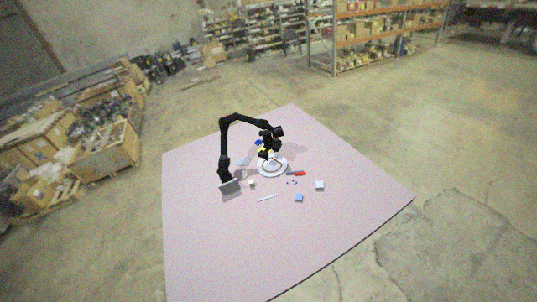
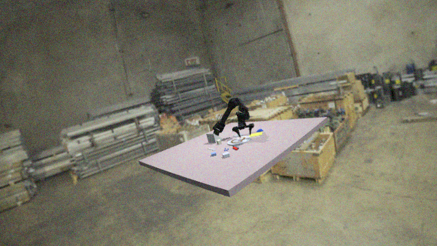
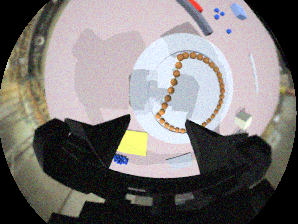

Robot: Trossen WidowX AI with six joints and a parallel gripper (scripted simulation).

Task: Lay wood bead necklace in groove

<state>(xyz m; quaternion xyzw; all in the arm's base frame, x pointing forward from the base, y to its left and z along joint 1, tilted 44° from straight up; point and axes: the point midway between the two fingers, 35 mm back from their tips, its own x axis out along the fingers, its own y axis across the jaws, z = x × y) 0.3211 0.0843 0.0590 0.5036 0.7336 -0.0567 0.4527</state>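
My gripper tip is 10 cm short of the red-handled tool, 20 cm to the left of it and 2 cm above it. Also, from my gripper tip: cream cube: 18 cm behind, 16 cm to the right; grey plate: 19 cm behind, 7 cm to the left, 2 cm below; yellow sheet: 1 cm ahead, 12 cm to the left, 2 cm below.
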